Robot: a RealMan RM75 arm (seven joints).
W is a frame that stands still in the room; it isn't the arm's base.
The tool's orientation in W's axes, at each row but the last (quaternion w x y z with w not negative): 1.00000 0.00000 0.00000 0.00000; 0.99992 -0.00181 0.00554 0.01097; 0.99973 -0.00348 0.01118 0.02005; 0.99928 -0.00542 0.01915 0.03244; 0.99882 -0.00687 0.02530 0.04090; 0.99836 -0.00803 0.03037 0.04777; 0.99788 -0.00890 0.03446 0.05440; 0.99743 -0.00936 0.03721 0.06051; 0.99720 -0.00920 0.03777 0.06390
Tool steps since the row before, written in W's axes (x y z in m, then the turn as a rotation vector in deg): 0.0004 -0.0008 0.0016 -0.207 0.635 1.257; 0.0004 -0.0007 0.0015 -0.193 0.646 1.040; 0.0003 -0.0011 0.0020 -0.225 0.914 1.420; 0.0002 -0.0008 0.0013 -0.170 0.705 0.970; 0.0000 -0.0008 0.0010 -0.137 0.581 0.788; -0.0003 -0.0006 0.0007 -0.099 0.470 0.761; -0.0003 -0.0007 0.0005 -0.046 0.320 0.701; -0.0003 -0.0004 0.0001 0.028 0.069 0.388; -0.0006 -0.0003 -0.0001 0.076 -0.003 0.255
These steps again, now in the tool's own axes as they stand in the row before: 0.0004 -0.0008 0.0016 -0.207 0.635 1.257; 0.0004 -0.0007 0.0015 -0.190 0.646 1.040; 0.0002 -0.0011 0.0020 -0.220 0.913 1.421; 0.0001 -0.0008 0.0013 -0.161 0.705 0.971; -0.0001 -0.0008 0.0010 -0.129 0.581 0.789; -0.0004 -0.0006 0.0007 -0.100 0.467 0.762; -0.0004 -0.0007 0.0005 -0.060 0.313 0.703; -0.0004 -0.0004 0.0001 0.007 0.060 0.391; -0.0006 -0.0002 -0.0002 0.055 -0.016 0.260
